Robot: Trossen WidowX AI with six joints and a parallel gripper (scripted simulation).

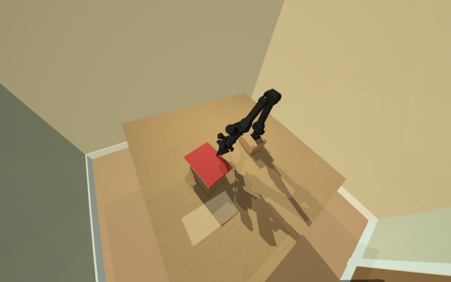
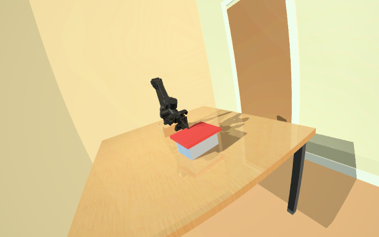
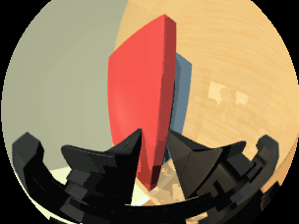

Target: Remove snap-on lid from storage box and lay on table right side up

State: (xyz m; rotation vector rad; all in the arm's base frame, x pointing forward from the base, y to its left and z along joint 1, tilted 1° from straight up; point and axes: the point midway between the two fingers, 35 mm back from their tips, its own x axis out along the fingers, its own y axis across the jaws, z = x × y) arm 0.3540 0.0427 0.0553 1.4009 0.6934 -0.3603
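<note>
The red lid lies 80 mm ahead of my gripper tip and 20 mm to the left of it. Round my gripper tip: grey storage box (80 mm ahead, 20 mm to the left, 50 mm below).
</note>
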